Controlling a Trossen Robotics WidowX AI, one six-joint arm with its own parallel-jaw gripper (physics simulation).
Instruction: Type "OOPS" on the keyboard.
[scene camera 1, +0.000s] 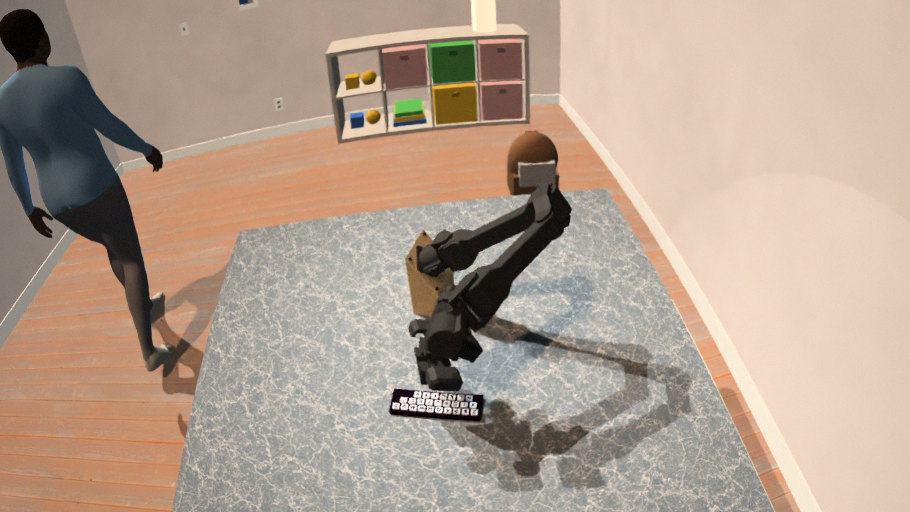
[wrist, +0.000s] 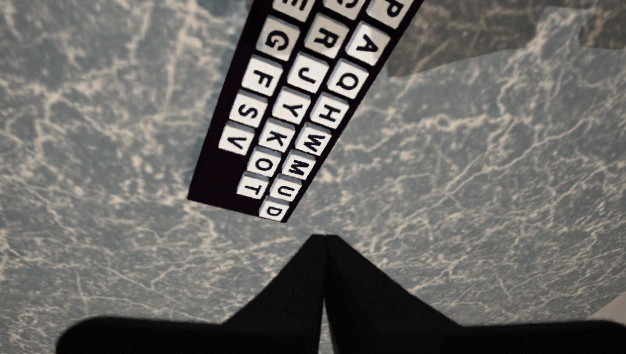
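Where they show: gripper, fingertip midpoint: (scene camera 1: 423, 384) (wrist: 323, 247); arm's base at its link origin: (scene camera 1: 426, 261).
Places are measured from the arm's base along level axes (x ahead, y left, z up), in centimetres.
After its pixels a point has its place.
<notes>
The black keyboard (scene camera 1: 436, 405) @(x 33.9, y 0.4, z -12.1 cm) (wrist: 212, 172) @(x 29.6, y -6.4, z -12.5 cm) with white letter keys lies flat on the grey-blue marbled mat. Its near part shows in the wrist view, slanting up to the top edge. There the O key (wrist: 264, 164) @(x 32.3, y -4.8, z -12.0 cm) sits between K and T, the S key (wrist: 246, 111) @(x 30.9, y -1.7, z -12.0 cm) between F and V, and the P key (wrist: 391, 12) @(x 35.9, y 4.4, z -12.0 cm) is cut by the top edge. My gripper (scene camera 1: 425, 377) @(x 33.6, y -1.6, z -4.1 cm) (wrist: 323, 247) @(x 33.6, y -1.6, z -4.1 cm) is shut and empty. In the wrist view its tips show just below and right of the D key (wrist: 274, 210) @(x 33.7, y -8.3, z -12.0 cm), over the mat. Their exact height is hard to tell.
The mat (scene camera 1: 286, 356) @(x 17.1, y -37.4, z -13.6 cm) (wrist: 475, 210) @(x 49.6, y -7.4, z -13.6 cm) spreads around the keyboard. The arm's wooden base block (scene camera 1: 423, 289) @(x 4.8, y -1.2, z -4.5 cm) stands behind the gripper. A person (scene camera 1: 60, 140) is at the left on the wooden floor. A brown rounded object (scene camera 1: 532, 151) and a cube shelf (scene camera 1: 426, 35) stand at the back.
</notes>
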